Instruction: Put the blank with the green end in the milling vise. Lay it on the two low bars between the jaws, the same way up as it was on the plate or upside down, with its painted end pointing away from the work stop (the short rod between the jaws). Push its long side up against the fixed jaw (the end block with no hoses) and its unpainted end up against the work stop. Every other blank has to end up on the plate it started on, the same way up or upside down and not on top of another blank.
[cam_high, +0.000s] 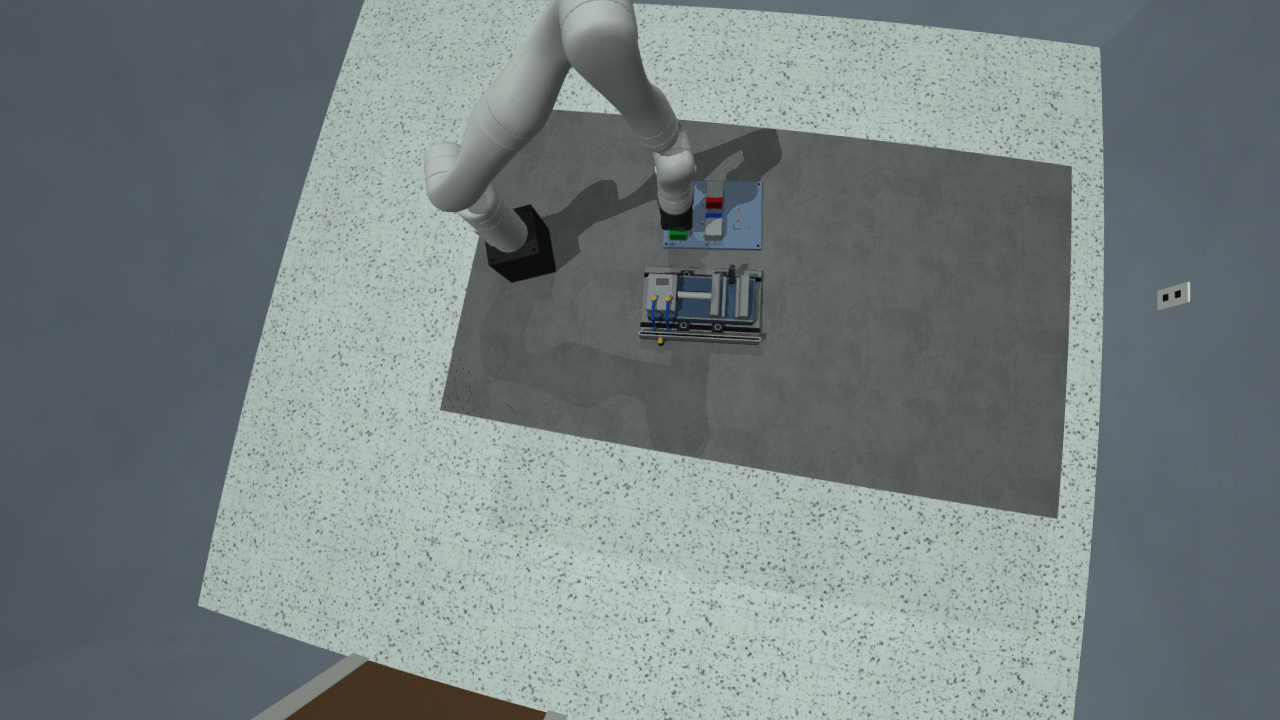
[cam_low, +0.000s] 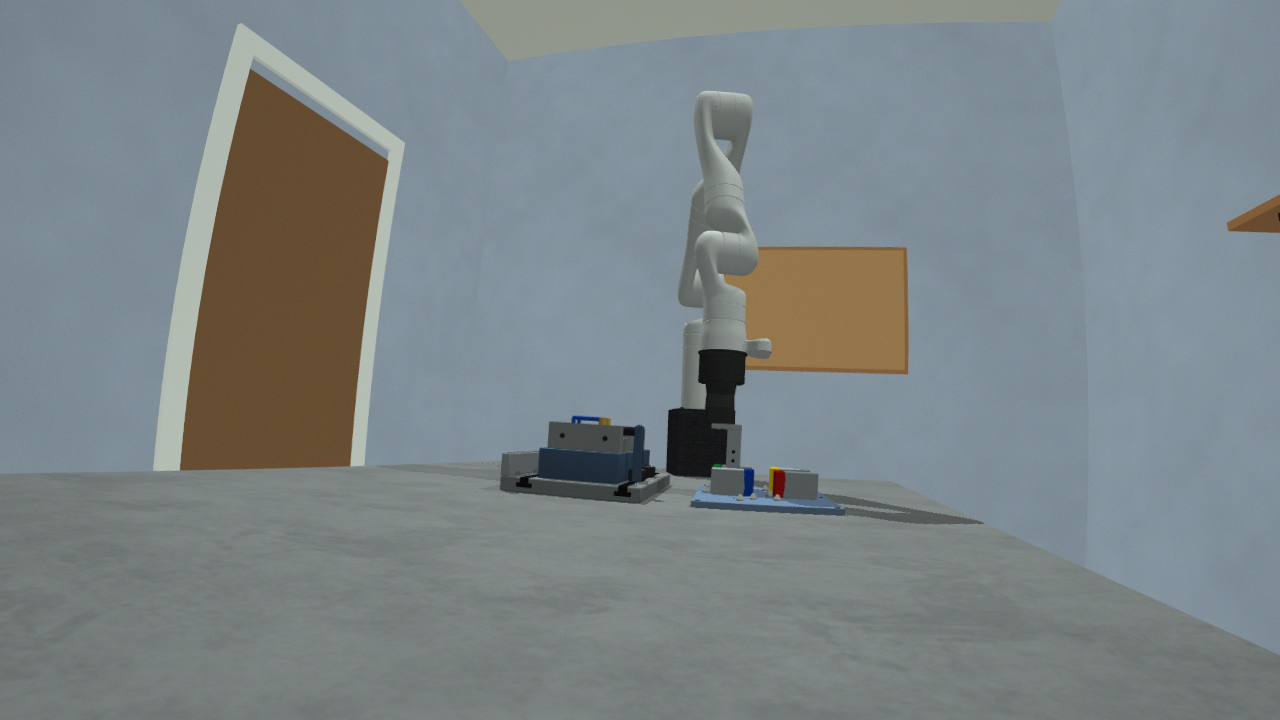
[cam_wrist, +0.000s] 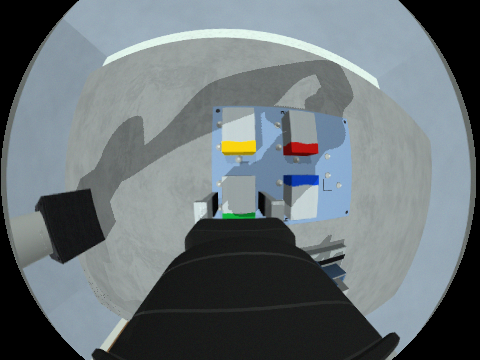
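The green-ended blank lies 40 mm below my hand. Also, from my hand: blue plate (90 mm ahead, 60 mm below, 50 mm to the left); blue-ended blank (90 mm ahead, 40 mm below); yellow-ended blank (90 mm to the left, 40 mm below).
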